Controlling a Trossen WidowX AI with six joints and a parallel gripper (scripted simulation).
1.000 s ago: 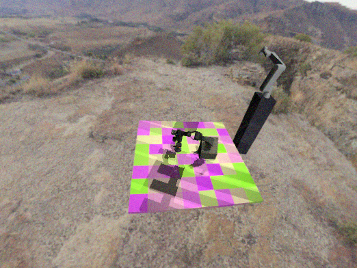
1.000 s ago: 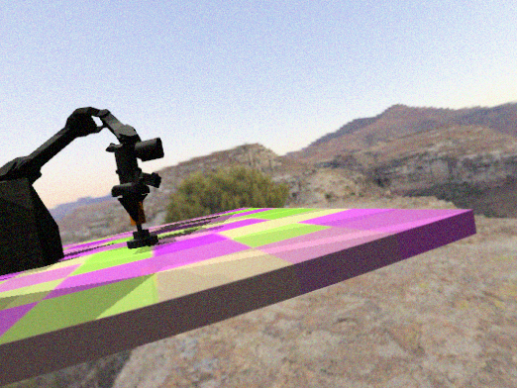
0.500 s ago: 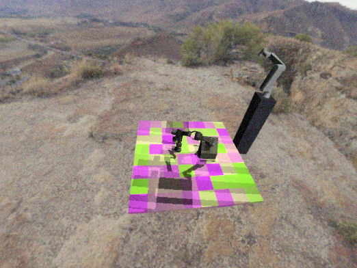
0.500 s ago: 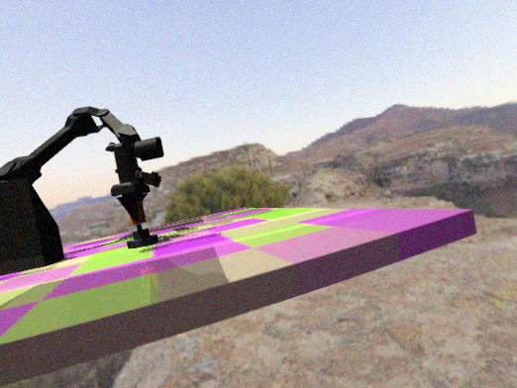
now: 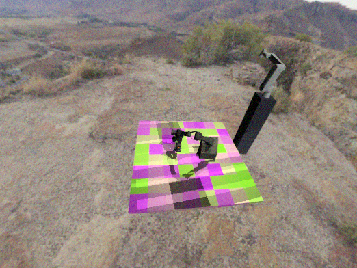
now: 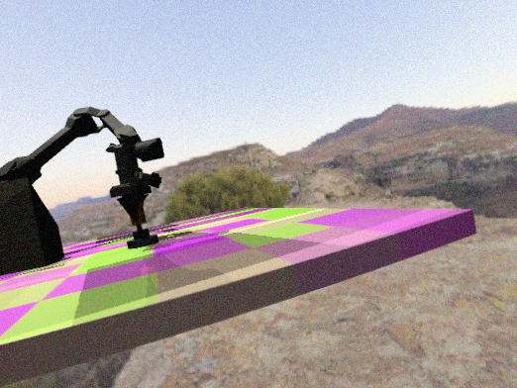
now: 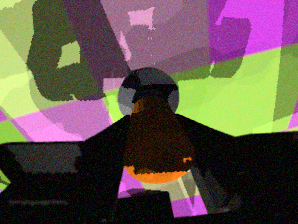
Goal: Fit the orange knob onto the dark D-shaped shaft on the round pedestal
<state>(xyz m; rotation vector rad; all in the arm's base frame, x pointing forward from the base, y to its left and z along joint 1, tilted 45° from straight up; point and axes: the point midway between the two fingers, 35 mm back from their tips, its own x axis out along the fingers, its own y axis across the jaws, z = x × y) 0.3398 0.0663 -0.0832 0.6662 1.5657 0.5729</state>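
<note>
The orange knob lies 20 mm above my gripper tip. From my gripper tip the other things lie so: round dark pedestal (40 mm below).
</note>
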